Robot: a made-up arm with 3 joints. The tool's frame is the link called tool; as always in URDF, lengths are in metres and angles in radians. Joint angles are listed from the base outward.
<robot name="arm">
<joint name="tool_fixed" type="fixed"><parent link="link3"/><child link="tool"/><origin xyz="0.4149 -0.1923 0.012" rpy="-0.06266 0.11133 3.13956"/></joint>
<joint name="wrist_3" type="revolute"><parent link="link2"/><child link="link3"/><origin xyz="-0.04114 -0.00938 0.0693" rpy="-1.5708 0 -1.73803"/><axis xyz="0 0 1"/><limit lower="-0.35" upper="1.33"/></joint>
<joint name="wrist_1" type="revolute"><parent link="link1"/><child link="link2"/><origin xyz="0.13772 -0.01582 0.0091" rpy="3.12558 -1.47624 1.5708"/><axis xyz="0 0 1"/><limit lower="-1.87" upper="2.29"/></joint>
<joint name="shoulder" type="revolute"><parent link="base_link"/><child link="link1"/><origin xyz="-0.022 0.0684 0.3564" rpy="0.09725 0.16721 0.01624"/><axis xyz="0 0 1"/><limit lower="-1.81" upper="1.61"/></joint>
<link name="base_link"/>
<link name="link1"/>
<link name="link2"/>
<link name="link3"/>
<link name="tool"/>
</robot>
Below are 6 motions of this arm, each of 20 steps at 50 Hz.
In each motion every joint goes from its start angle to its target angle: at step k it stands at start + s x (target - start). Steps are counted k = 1, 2, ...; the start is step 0. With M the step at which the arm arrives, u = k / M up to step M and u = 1 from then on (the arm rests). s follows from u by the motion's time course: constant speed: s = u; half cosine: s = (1 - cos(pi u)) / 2; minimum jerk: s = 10 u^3 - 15 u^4 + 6 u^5.
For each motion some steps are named. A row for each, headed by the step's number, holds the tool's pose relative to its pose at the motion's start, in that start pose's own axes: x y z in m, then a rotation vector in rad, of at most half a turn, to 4 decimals.
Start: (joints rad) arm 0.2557 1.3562 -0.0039
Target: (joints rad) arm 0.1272 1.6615 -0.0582
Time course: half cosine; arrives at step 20
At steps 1, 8, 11, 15, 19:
1: 0.0000 0.0001 0.0010 0.0008 0.0020 -0.0004
8: 0.0017 0.0041 0.0581 0.0436 0.1118 -0.0215
11: 0.0059 0.0043 0.0971 0.0723 0.1874 -0.0334
15: 0.0140 0.0019 0.1427 0.1057 0.2771 -0.0448
19: 0.0194 -0.0004 0.1655 0.1223 0.3228 -0.0495

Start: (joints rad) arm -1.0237 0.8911 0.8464
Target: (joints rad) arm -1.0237 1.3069 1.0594
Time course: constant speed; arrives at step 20
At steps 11, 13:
11: -0.0268 -0.0589 0.0879 0.1656 0.1329 0.1445
13: -0.0295 -0.0713 0.1024 0.1975 0.1549 0.1706

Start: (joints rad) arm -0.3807 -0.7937 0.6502
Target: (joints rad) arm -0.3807 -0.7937 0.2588
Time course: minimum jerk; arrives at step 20
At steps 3, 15, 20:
3: 0.0020 0.0043 0.0005 0.0012 0.0006 -0.0103
15: 0.0905 0.1302 0.0183 0.0390 0.0218 -0.3480
20: 0.1038 0.1429 0.0206 0.0435 0.0244 -0.3882

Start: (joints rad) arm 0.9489 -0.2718 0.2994
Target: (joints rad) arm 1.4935 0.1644 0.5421
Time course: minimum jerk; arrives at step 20
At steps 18, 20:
18: -0.0390 -0.2968 0.1443 0.1773 0.2441 0.8061
20: -0.0381 -0.2994 0.1452 0.1782 0.2463 0.8132

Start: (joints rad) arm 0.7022 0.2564 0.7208
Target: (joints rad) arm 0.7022 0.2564 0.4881
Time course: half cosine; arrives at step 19
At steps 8, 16, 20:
8: 0.0183 0.0355 0.0043 0.0098 0.0055 -0.0871
16: 0.0511 0.0850 0.0111 0.0243 0.0136 -0.2169
20: 0.0550 0.0900 0.0118 0.0259 0.0145 -0.2308

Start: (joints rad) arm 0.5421 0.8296 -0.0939
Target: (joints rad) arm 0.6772 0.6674 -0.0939
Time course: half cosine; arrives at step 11
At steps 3, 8, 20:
3: -0.0021 -0.0043 -0.0168 -0.0130 -0.0324 0.0152
8: -0.0052 -0.0241 -0.0794 -0.0581 -0.1550 0.0768
20: -0.0048 -0.0301 -0.0954 -0.0689 -0.1872 0.0941

